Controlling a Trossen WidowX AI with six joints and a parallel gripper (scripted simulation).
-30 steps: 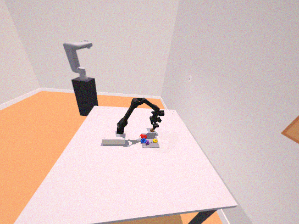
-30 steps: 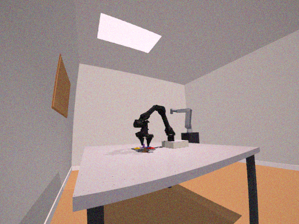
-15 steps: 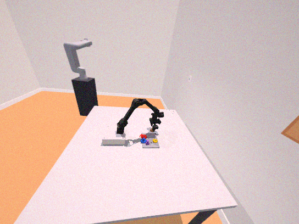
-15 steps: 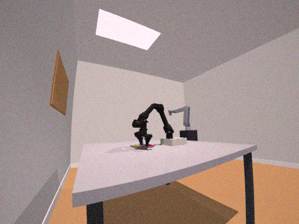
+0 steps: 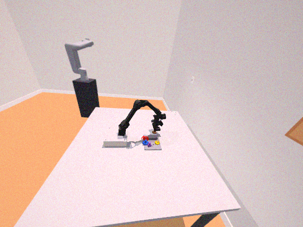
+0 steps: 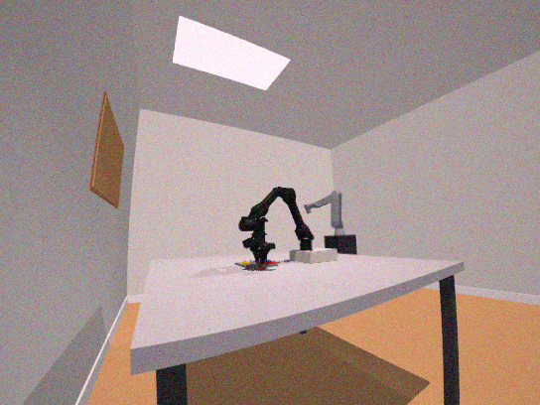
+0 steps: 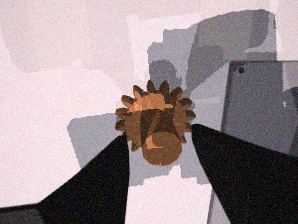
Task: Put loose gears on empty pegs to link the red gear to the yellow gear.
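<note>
The purple gear is 60 mm behind my gripper tip and 220 mm to the right of it. From my gripper tip the other things lie so: yellow gear 30 mm ahead, 170 mm to the right, 10 mm below; then brown gear 10 mm below; then red gear 100 mm behind, 130 mm to the right, 10 mm below.
</note>
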